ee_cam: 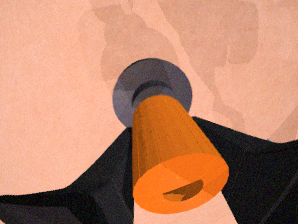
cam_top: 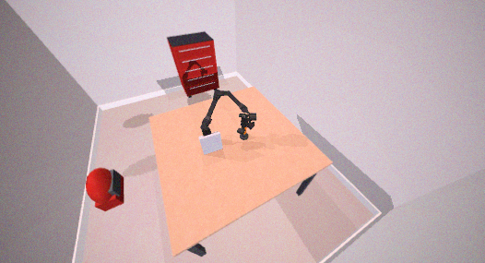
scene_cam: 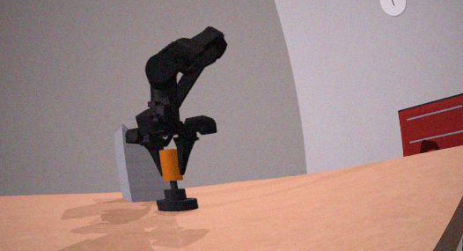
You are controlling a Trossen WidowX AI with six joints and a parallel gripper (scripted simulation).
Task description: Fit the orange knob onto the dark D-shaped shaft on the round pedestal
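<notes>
My gripper tip is 2 cm below the orange knob. Also, from my gripper tip: dark pedestal (4 cm below).
</notes>
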